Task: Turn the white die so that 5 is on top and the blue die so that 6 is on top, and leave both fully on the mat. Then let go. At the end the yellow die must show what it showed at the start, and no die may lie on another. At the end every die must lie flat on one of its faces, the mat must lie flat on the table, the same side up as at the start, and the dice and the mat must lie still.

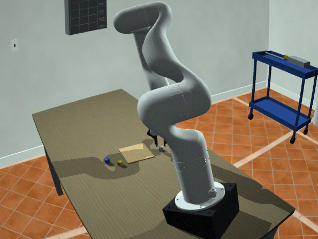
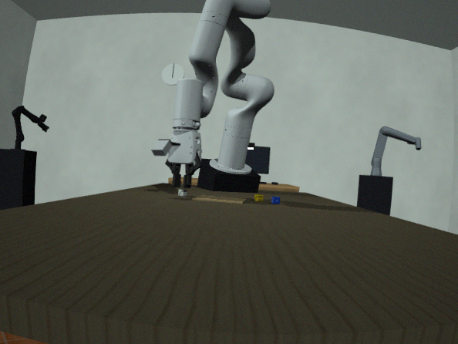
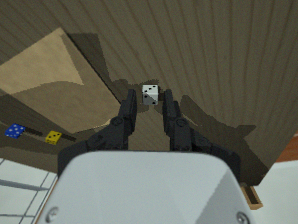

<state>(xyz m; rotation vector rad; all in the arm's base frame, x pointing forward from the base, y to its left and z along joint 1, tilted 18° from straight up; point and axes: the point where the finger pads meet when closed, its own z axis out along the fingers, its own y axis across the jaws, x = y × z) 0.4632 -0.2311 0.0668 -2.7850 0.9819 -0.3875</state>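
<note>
The white die lies 40 mm below my hand. The rest, counted from my hand: tan mat (110 mm to the left, 60 mm ahead, 40 mm below); then yellow die (240 mm to the left, 40 mm below, 30 mm ahead); then blue die (270 mm to the left, 90 mm ahead, 40 mm below).
</note>
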